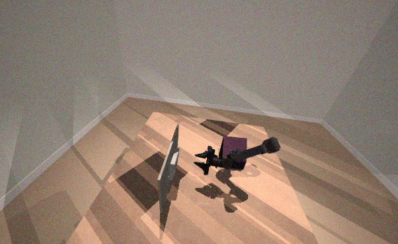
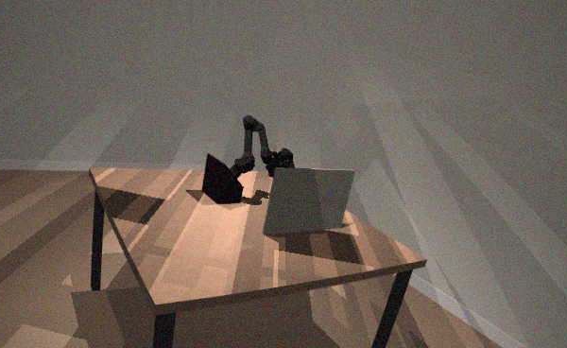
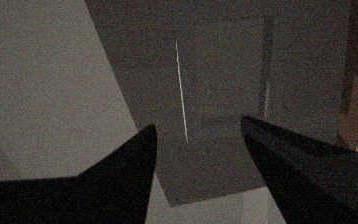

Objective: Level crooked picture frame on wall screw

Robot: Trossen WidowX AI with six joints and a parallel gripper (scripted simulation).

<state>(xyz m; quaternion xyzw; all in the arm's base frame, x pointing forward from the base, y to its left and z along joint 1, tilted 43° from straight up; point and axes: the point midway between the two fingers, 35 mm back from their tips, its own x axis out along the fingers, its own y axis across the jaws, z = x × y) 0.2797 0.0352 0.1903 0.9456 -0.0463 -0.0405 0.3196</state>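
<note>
Now: the picture frame 130 mm ahead of my gripper tip, 10 mm to the right of it and 60 mm below it. From my gripper tip the other things lie so: grey wall panel (140 mm ahead, 10 mm to the right, 60 mm below).
</note>
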